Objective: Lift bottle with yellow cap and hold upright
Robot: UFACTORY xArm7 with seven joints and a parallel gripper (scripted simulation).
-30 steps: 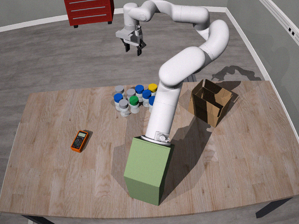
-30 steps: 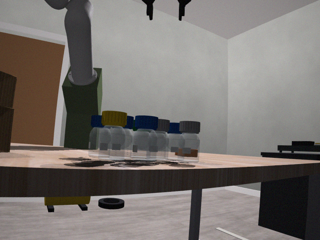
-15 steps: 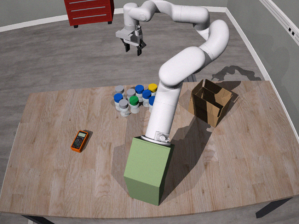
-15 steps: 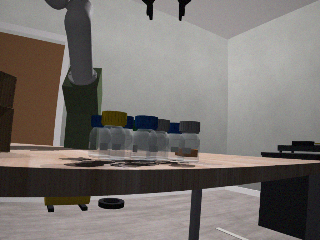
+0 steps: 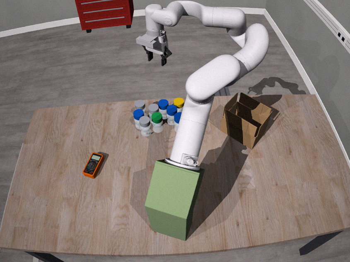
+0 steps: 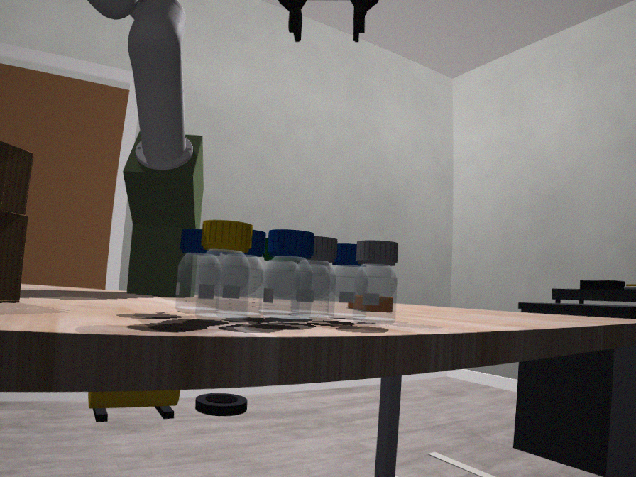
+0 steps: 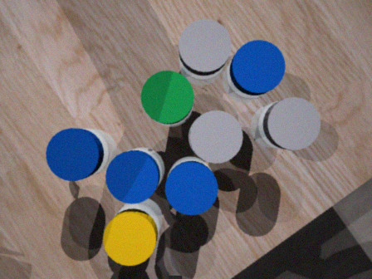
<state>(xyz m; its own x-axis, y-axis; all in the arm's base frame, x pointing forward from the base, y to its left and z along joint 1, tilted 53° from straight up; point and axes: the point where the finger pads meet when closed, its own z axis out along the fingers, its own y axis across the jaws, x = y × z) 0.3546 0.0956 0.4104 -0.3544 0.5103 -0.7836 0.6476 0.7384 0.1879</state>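
Now: hand 320 mm above the yellow-capped bottle, 80 mm to the left of it and 60 mm past it. Round my hand: orange multimeter 460 mm to the left, 350 mm below, 150 mm behind; green-capped bottle 320 mm below, 100 mm behind, 70 mm to the left.
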